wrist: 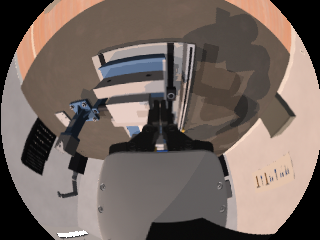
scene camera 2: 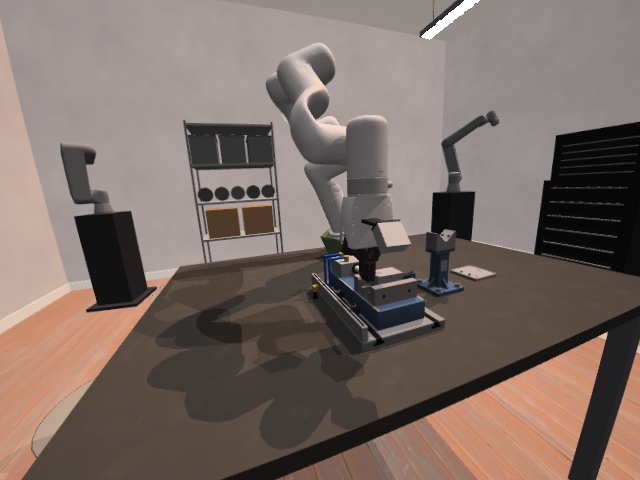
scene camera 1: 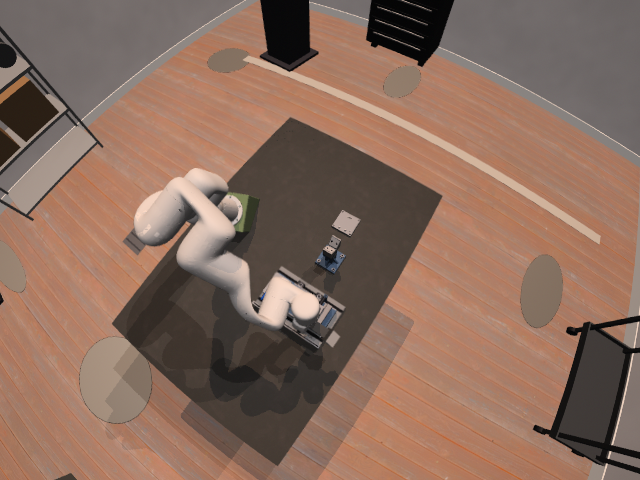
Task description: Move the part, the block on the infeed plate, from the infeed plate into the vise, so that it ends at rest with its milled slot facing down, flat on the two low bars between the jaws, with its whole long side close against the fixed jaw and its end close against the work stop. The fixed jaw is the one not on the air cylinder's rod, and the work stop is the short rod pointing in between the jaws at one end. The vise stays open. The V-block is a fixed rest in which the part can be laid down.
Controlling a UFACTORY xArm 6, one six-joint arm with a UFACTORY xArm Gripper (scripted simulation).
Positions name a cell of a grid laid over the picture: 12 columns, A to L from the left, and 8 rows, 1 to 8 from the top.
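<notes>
A part (wrist: E4) is here to be seen, and with it I see my own gripper (scene camera 2: G5), (wrist: G4).
</notes>
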